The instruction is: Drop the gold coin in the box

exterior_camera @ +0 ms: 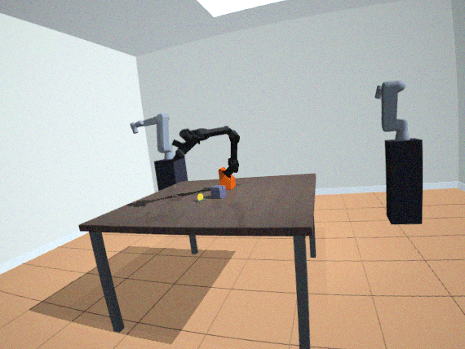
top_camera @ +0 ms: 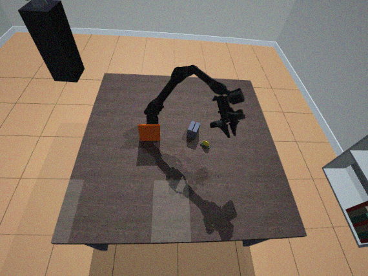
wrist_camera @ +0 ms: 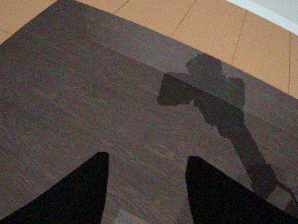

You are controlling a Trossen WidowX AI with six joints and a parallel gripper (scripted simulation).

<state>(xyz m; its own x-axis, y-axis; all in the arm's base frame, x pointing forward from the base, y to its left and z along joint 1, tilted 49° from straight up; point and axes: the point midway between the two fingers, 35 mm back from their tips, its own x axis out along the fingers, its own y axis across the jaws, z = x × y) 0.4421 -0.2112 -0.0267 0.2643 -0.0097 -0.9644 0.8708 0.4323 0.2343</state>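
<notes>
The gold coin lies 26 cm below my gripper tip, 13 cm to the left of it and 8 cm behind it.
</notes>
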